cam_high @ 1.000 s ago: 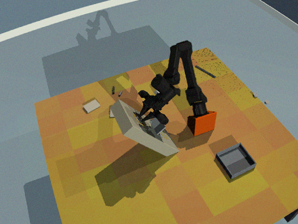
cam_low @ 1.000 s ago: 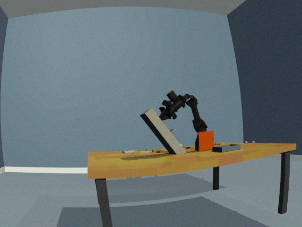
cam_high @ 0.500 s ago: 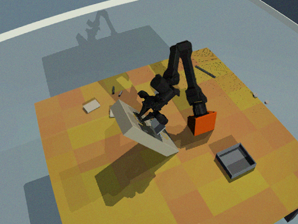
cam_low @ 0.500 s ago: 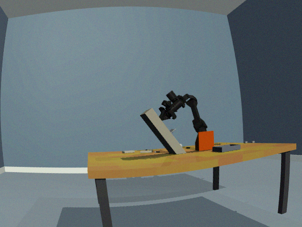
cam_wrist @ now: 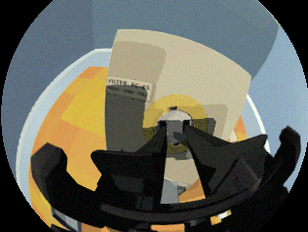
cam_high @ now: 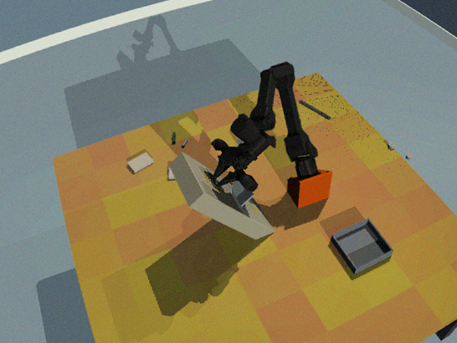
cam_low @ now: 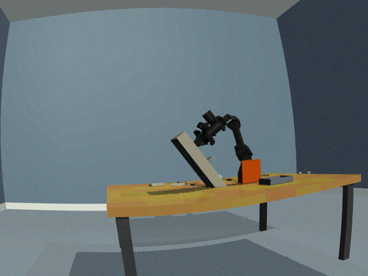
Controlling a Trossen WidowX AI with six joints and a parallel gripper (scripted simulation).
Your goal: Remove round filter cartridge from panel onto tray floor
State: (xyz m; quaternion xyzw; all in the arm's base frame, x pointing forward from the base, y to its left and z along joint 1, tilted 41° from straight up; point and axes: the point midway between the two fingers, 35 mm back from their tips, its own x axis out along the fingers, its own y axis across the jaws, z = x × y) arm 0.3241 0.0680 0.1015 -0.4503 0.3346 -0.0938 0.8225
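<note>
The white round filter cartridge lies 1 cm ahead of my gripper tip and 1 cm below it. From my gripper tip the other things lie so: dark grey tray (38 cm behind, 30 cm to the left, 23 cm below); then beige service panel (3 cm behind, 8 cm below); then small grey bracket (9 cm behind, 10 cm below).
</note>
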